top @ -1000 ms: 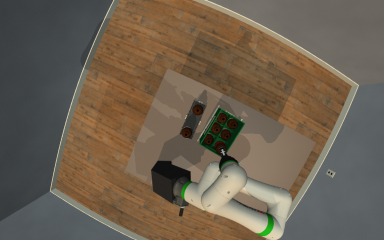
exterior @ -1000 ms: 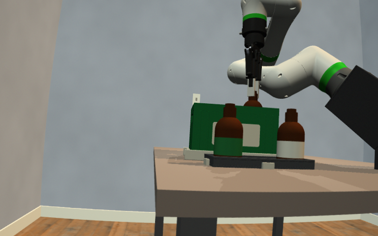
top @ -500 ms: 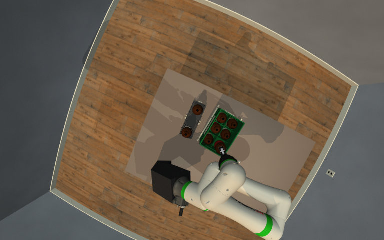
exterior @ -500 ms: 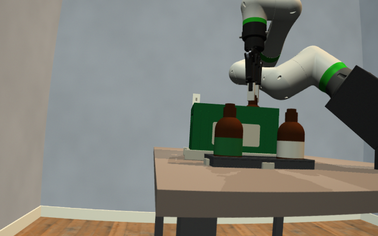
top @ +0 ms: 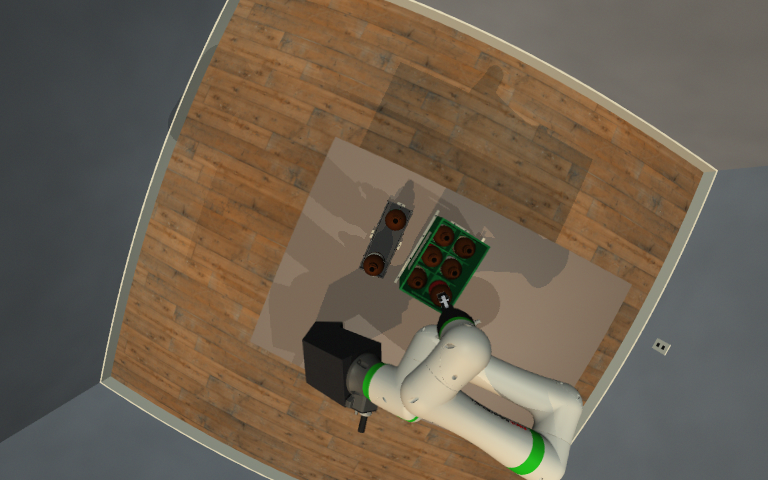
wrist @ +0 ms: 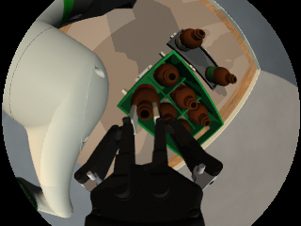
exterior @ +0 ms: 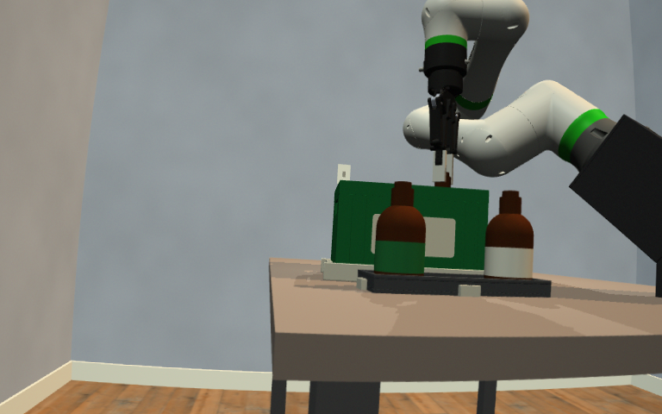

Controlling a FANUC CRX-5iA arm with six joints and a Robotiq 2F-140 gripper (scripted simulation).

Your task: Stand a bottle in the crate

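Right now my hand is 15 cm above the crate, 10 cm short of it and 1 cm to the right of it. Also, from my hand: dark tray 22 cm to the left, 22 cm below, 13 cm ahead.
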